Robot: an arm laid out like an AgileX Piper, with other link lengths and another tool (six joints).
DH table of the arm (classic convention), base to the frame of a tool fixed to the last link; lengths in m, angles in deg. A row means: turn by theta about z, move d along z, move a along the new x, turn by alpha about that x. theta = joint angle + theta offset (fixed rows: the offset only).
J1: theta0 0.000  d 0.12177  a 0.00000  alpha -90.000
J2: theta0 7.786  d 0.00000  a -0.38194  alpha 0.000
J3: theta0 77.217  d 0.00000  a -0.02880  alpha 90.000
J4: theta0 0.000  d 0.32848  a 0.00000  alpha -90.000
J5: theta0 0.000  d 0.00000  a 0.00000  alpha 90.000
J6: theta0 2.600  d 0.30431  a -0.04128  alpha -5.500
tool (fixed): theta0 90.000  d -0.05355  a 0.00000  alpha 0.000
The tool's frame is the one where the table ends.
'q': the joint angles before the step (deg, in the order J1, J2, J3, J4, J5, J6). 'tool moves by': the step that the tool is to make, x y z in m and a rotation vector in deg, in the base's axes. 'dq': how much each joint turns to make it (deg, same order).
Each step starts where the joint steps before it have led.
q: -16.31, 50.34, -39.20, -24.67, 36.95, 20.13
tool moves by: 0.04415, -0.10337, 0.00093, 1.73, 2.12, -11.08
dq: -12.85, 16.78, -11.02, 1.09, -3.63, -0.73
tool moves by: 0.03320, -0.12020, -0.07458, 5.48, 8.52, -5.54
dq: -11.67, 21.07, -11.94, 6.79, -1.03, -10.57
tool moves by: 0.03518, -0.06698, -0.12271, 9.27, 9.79, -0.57
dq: -3.40, 20.90, -12.59, 4.61, 4.36, -6.80
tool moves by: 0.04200, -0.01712, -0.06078, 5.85, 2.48, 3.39
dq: 0.00, 11.58, -10.68, 6.54, 4.26, -7.80
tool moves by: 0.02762, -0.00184, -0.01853, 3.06, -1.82, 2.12
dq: 0.00, 4.48, -5.07, 6.04, 1.26, -5.47
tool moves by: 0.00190, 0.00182, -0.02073, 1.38, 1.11, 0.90
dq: 0.00, 2.19, -0.82, 0.70, 0.40, -1.31
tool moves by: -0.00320, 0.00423, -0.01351, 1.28, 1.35, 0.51
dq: -0.01, 1.04, -0.05, 0.15, 0.88, -0.60
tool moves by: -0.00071, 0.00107, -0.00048, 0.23, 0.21, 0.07
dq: 0.01, 0.00, -0.01, 0.04, 0.32, -0.08
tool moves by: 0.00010, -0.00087, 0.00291, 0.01, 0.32, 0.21
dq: 0.00, 0.00, -0.65, -0.24, 0.89, -0.07
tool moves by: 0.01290, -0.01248, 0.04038, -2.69, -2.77, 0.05
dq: -0.01, -1.80, -2.86, 0.01, 0.80, -0.05
